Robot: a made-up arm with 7 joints. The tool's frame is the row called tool. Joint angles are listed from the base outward.
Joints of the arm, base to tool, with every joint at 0 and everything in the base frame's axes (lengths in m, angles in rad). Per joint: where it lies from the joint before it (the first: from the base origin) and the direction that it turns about. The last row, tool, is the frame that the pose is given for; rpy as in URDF.
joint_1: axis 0 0 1 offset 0.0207 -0.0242 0.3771
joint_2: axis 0 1 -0.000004 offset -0.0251 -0.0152 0.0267
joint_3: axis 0 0 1 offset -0.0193 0.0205 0.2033
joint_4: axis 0 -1 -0.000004 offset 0.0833 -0.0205 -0.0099
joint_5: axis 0 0.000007 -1 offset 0.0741 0.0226 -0.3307
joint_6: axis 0 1 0.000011 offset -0.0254 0.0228 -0.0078
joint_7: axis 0 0.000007 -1 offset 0.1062 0.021 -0.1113
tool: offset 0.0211 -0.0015 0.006 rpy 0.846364 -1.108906 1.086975
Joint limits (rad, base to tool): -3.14..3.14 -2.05..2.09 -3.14..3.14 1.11..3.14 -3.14..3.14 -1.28..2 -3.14..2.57
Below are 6 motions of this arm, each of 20 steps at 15 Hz.
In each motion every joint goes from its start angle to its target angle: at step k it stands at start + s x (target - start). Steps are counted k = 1, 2, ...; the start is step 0. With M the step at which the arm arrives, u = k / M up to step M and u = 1 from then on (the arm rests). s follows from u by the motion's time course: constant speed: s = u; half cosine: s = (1 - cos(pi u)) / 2; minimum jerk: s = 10 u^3 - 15 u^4 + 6 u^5.
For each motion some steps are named. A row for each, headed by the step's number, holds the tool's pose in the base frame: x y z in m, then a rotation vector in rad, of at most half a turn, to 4 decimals.
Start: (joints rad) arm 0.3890 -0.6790 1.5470 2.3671 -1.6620 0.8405 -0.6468
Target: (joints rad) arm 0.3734 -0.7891 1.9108 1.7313 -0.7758 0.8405 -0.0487
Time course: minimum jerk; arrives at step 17
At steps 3, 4, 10, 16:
3: -0.4880 0.2367 0.8396 2.0140 0.2672 -1.9041
4: -0.4951 0.2466 0.8233 1.9416 0.2540 -1.8864
10: -0.5513 0.3229 0.5972 1.0738 -0.0046 -1.8123
16: -0.5518 0.3330 0.4554 0.5963 -0.2069 -1.8805

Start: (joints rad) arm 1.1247 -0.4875 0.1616 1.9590 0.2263 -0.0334 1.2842
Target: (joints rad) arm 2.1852 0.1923 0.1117 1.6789 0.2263 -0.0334 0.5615
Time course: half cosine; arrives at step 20
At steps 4, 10, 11, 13, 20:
4: -0.0048 0.1357 1.0331 -1.5937 1.8348 -0.2727
10: -0.0828 0.3119 0.9332 -1.9321 1.4941 -0.6769
11: -0.1154 0.3360 0.9060 -1.9728 1.3899 -0.7579
13: -0.1881 0.3666 0.8483 -2.0196 1.1644 -0.9027
20: -0.3392 0.3629 0.7245 -1.9907 0.6872 -1.1101

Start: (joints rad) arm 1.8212 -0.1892 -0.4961 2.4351 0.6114 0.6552 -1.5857
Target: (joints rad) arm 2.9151 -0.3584 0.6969 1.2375 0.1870 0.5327 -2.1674
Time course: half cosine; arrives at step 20
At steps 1, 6, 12, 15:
1: 0.0760 0.1366 1.0797 0.4614 0.7416 -1.7002
6: -0.0540 0.2092 1.0383 0.3572 0.5339 -1.3548
12: -0.3944 -0.0060 0.8632 0.5533 0.1590 -0.3663
15: -0.4114 -0.2199 0.7466 0.7835 0.1024 0.1274

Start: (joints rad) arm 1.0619 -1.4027 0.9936 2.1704 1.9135 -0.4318 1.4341
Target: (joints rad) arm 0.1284 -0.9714 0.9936 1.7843 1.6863 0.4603 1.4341
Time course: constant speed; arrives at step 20
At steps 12, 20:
12: -0.4138 0.1555 0.8577 -2.7839 0.7953 0.2311
20: -0.2137 0.3878 0.8634 2.7387 -1.3825 0.0555

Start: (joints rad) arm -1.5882 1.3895 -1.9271 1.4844 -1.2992 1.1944 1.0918
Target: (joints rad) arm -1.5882 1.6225 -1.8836 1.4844 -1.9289 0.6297 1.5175
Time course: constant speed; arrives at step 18
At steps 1, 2, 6, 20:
1: -0.4867 -0.1249 0.7100 0.2582 1.6216 -1.1794
2: -0.4898 -0.1327 0.7054 0.2820 1.6232 -1.1195
6: -0.5010 -0.1605 0.6829 0.3809 1.6024 -0.8936
20: -0.5192 -0.2047 0.5955 0.7032 1.3414 -0.3963

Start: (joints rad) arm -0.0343 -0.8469 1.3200 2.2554 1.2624 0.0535 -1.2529
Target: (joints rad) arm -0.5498 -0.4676 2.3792 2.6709 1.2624 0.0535 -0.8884
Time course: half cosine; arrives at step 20
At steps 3, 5, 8, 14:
3: -0.3633 0.3100 0.8883 0.2085 0.8916 -1.3948
5: -0.3584 0.3233 0.8853 0.0973 0.9011 -1.3698
8: -0.3433 0.3414 0.8874 -0.1416 0.9411 -1.2983
14: -0.2812 0.3359 0.9308 -0.6412 1.0988 -1.0318

